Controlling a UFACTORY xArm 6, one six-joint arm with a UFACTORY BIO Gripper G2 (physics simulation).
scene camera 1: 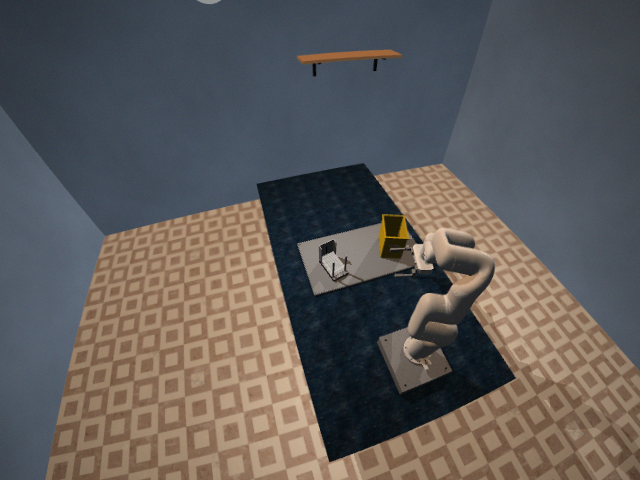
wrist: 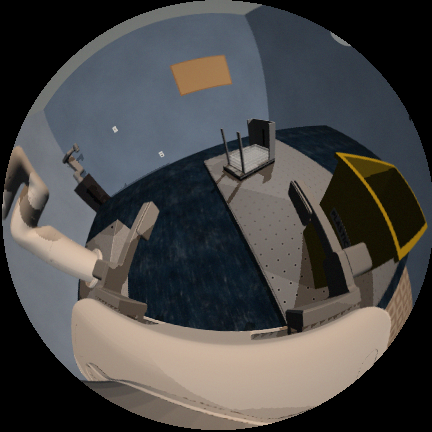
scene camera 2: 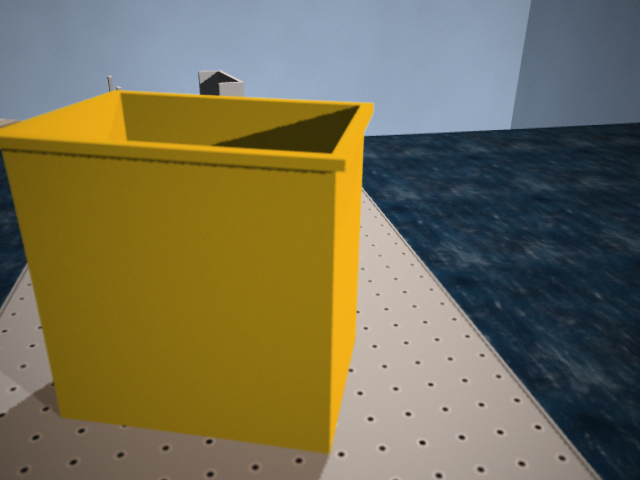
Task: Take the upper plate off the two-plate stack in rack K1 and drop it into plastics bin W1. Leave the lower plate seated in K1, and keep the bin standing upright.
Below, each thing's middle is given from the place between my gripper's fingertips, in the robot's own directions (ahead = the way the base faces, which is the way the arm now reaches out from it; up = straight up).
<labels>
Right now the yellow plastics bin W1 (scene camera 2: 194, 258) is 200 mm ahead of my hand, 120 mm to the right of it and 60 mm below it.
</labels>
